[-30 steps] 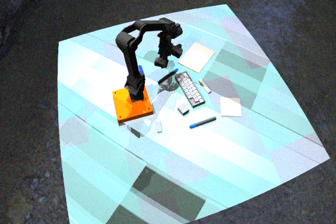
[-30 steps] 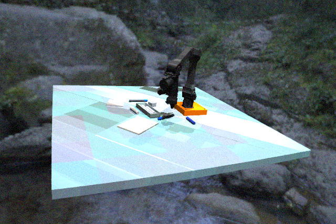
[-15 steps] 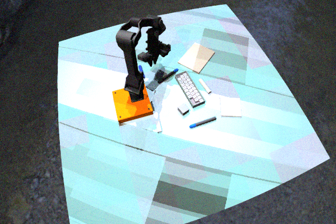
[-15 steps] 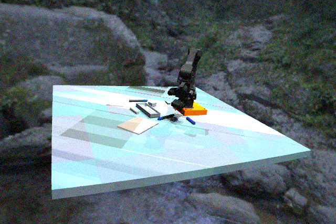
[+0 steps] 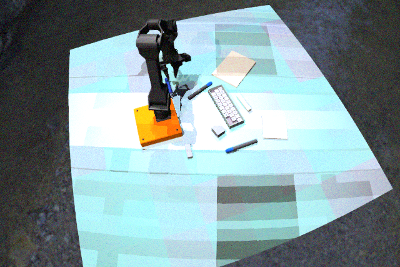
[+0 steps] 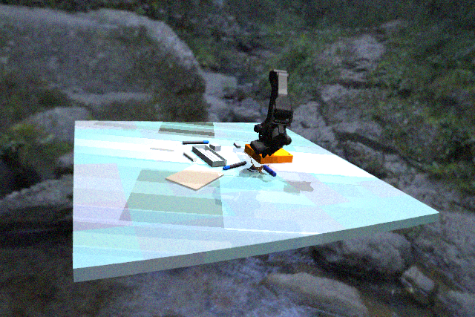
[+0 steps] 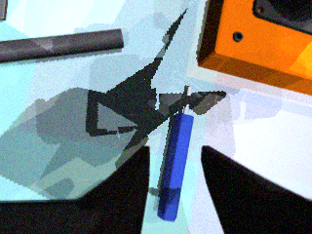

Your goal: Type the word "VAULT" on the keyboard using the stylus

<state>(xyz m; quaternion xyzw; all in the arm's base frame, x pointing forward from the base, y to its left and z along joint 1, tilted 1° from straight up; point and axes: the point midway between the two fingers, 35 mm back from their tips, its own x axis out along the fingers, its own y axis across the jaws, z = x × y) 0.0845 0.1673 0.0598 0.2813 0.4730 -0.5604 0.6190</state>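
My gripper tip is 6 cm above the stylus, 2 cm to the left of it and 2 cm past it. From my gripper tip the other things lie so: tan sheet (32 cm ahead, 6 cm below, 3 cm to the left); grey bar (33 cm to the right, 6 cm below, 2 cm behind); grey cube (28 cm to the right, 13 cm ahead, 5 cm below).
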